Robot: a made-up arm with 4 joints.
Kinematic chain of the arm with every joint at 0, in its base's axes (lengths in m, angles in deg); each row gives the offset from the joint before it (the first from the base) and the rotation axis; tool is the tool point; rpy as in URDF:
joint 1: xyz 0.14 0.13 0 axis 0.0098 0.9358 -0.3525
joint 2: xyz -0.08 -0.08 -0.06 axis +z
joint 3: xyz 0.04 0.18 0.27 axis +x
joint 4: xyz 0.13 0.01 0 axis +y
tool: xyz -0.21 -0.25 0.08 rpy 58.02 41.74 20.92
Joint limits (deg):
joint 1: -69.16..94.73
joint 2: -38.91..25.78
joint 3: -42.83..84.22
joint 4: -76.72..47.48
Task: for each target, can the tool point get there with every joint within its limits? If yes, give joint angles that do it. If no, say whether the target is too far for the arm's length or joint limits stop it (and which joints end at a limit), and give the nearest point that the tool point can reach.
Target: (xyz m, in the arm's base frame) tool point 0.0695 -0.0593 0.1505
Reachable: yes | joints -29.54 16.15 42.70 28.81
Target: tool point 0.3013 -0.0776 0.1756
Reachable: yes | joints 72.67 18.89 22.45 22.65
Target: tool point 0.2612 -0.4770 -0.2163
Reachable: no: joint limits stop it (at a limit: joint 1, joint 4) | nearest point 0.3193 -0.1312 0.0241 | short by 0.425 m
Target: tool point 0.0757 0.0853 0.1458
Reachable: yes | joints 51.60 -6.95 39.96 -20.72
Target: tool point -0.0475 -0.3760 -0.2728
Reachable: no: joint limits stop it (at a limit: joint 1, joint 2) | nearest point -0.0061 -0.1211 0.0052 | short by 0.379 m
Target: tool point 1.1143 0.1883 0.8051
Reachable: no: too far | nearest point 0.5527 0.1458 0.3445 | short by 0.728 m
